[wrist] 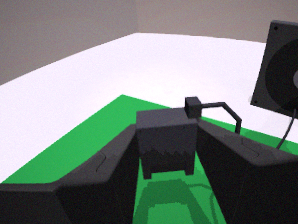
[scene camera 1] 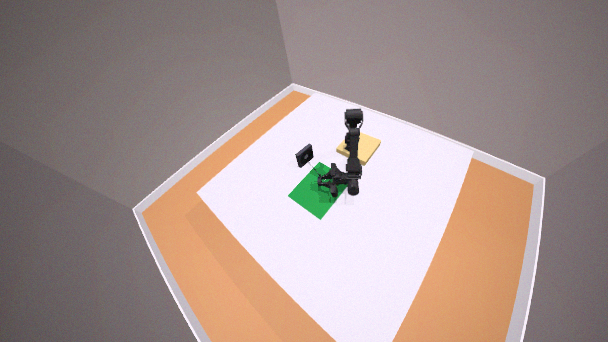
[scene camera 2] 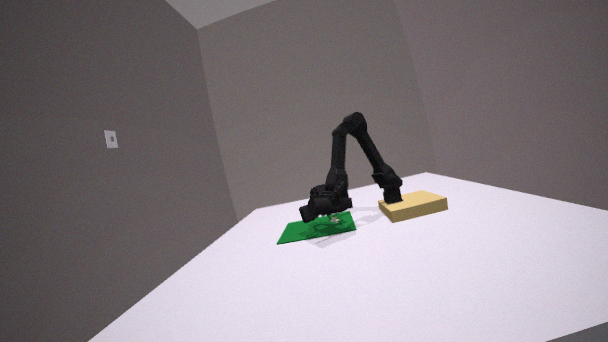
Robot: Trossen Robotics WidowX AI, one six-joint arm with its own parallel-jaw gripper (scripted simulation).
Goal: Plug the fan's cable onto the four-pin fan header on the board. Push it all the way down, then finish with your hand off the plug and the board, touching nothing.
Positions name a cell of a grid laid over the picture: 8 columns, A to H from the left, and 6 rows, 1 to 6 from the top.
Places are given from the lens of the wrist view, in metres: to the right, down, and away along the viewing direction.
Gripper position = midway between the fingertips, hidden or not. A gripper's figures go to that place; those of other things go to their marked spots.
my gripper (wrist: E4): 0.01, 0.01, 0.10
black fan plug (wrist: E4): 0.01, 0.01, 0.09
